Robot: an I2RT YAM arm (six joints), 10 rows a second.
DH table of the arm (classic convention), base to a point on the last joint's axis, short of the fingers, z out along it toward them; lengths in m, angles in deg. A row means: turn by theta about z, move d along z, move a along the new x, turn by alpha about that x. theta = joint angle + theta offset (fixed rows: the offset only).
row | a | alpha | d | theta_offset
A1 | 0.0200 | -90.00 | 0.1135 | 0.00
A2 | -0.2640 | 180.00 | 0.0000 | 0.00
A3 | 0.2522 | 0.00 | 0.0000 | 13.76
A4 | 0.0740 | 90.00 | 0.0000 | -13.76
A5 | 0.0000 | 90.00 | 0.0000 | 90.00
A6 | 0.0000 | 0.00 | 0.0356 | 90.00
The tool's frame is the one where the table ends.
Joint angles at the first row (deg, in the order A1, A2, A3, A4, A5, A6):
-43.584 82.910 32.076 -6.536 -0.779 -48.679
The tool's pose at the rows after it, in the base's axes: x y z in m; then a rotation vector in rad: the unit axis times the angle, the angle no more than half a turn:
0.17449, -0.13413, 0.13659, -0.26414, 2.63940, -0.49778
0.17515, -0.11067, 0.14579, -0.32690, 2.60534, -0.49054
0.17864, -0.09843, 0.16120, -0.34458, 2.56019, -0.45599
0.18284, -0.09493, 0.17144, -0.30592, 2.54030, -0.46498
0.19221, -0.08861, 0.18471, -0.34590, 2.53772, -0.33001
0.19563, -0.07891, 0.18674, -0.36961, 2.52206, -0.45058
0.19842, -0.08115, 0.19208, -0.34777, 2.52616, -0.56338
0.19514, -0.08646, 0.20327, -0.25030, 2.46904, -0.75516
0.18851, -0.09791, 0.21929, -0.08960, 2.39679, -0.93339
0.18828, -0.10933, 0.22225, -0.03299, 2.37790, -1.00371
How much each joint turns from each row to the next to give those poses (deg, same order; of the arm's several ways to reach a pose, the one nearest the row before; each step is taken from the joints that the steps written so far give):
5.656 -8.169 -4.708 -3.182 -1.563 0.013
5.430 -5.625 -1.371 -3.036 1.116 2.241
3.273 -3.737 1.457 -3.683 -0.899 2.552
1.613 -1.134 1.542 -1.247 1.120 2.864
1.953 1.027 4.329 -5.570 -4.409 1.524
3.831 -1.273 -0.844 2.125 6.237 0.704
0.562 0.094 0.901 0.562 5.071 -0.235
-0.452 -2.730 -0.523 3.384 7.280 0.336
-2.505 -2.823 0.291 2.961 6.430 0.882
-2.545 0.901 0.323 2.701 1.499 -1.058

